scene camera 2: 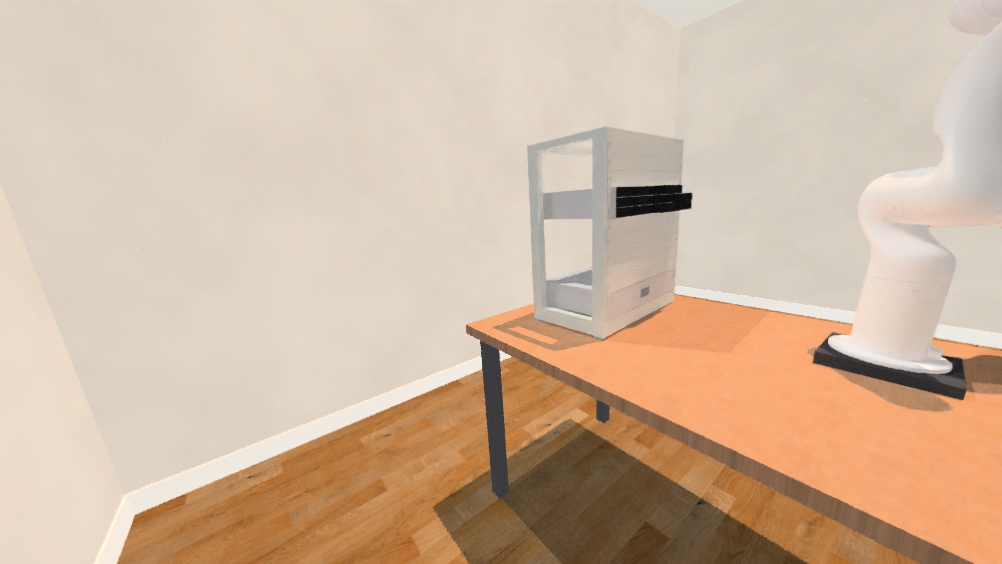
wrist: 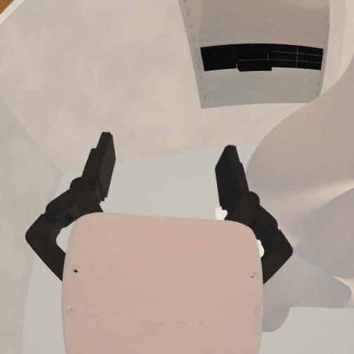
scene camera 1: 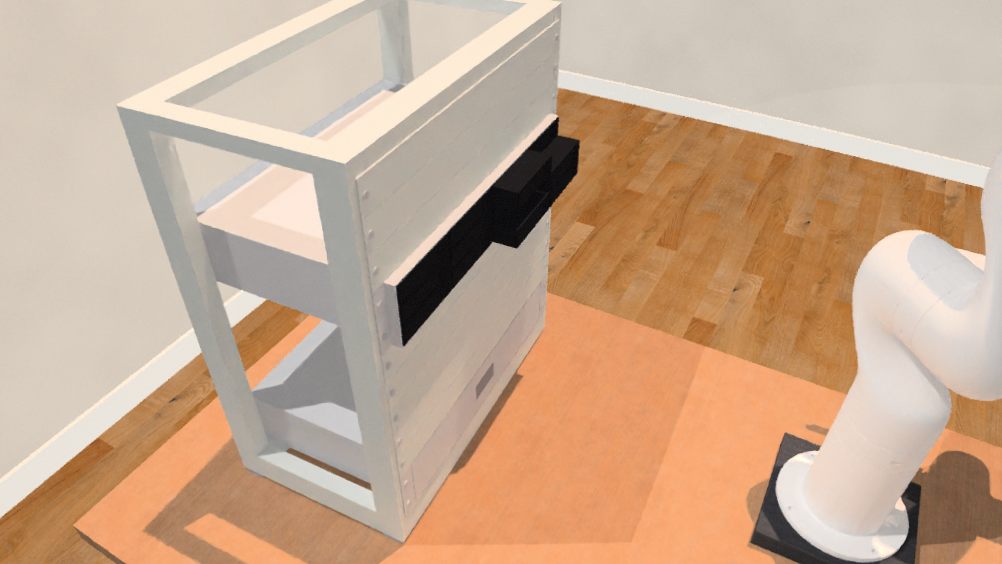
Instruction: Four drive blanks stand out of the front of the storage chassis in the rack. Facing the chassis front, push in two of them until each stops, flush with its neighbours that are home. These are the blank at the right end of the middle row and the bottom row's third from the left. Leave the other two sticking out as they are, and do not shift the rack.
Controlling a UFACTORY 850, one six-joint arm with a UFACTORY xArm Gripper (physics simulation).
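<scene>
The black storage chassis (scene camera 1: pixel 440 276) (scene camera 2: pixel 641 201) (wrist: pixel 217 59) sits in the upper half of the pale rack (scene camera 1: pixel 343 280) (scene camera 2: pixel 600 266) (wrist: pixel 260 92), which stands upright. A black block of blanks (scene camera 1: pixel 518 183) (wrist: pixel 255 66) stands out of the chassis front right of its middle. Another black blank (scene camera 1: pixel 566 157) (scene camera 2: pixel 686 201) stands out at the right end. Black on black, I cannot tell every row and blank apart. The wrist view shows the chassis upside down. My gripper (wrist: pixel 167 149) is open and empty, well away from the chassis. It does not show in either scene view.
The rack stands on the orange table (scene camera 1: pixel 596 420) (scene camera 2: pixel 736 392). A lower drawer-like unit (scene camera 1: pixel 485 380) (scene camera 2: pixel 644 292) sits at the rack's bottom. The white arm (scene camera 1: pixel 869 420) (scene camera 2: pixel 901 301) (wrist: pixel 310 165) rises from a black base plate (scene camera 1: pixel 771 518) (scene camera 2: pixel 890 374) in front of the rack. Walls stand behind.
</scene>
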